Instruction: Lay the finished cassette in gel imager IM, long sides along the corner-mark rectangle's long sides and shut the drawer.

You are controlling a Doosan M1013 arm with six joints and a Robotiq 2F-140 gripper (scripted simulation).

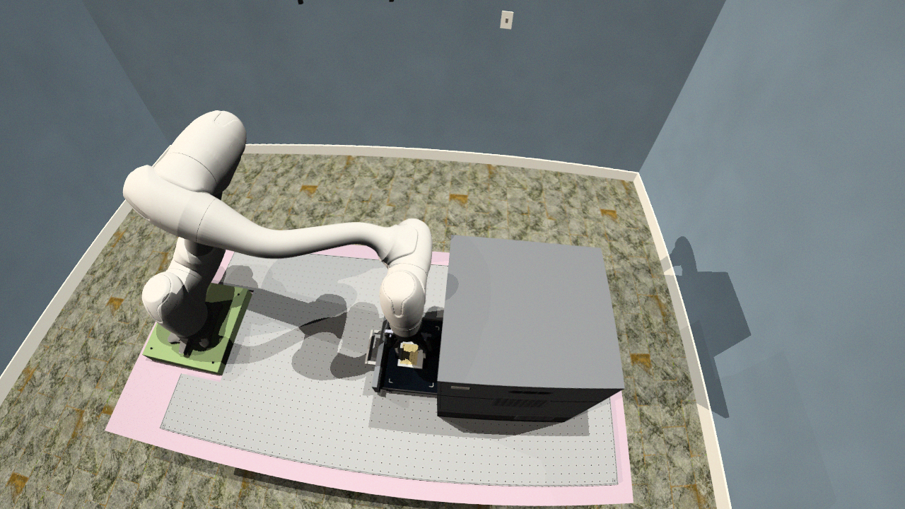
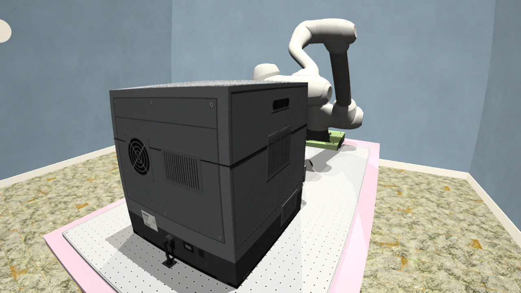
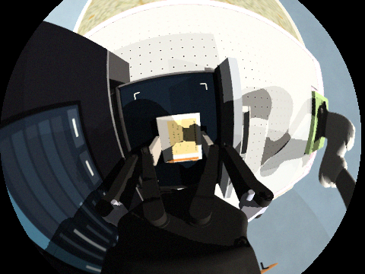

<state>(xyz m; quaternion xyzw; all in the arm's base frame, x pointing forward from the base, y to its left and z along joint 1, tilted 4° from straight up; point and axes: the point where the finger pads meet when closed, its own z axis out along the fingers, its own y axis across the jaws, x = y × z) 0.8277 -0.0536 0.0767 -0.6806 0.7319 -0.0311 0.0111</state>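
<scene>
The cassette FINISHED lies 1 cm to the left of my hand and 2 cm below it.
</scene>
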